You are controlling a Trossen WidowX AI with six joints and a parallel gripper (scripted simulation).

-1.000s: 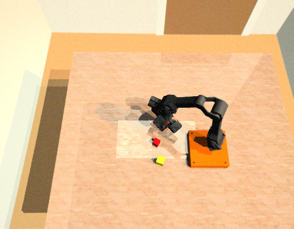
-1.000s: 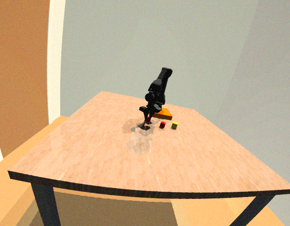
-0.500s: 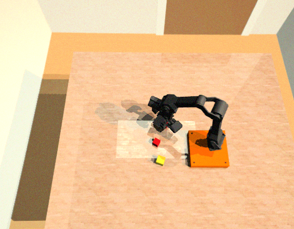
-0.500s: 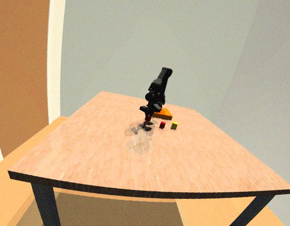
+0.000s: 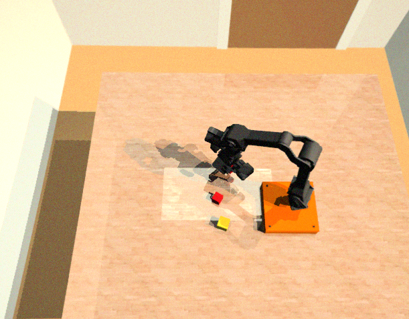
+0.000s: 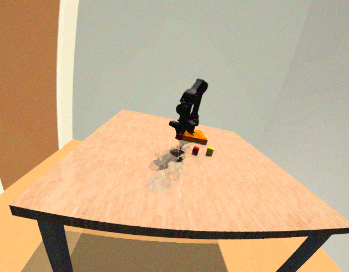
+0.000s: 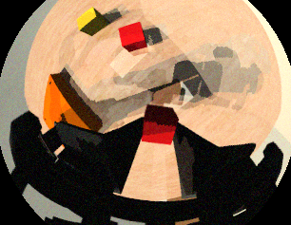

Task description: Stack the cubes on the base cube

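Now: the yellow base cube 6 cm ahead of my gripper tip, 21 cm to the left of it and 5 cm below it.
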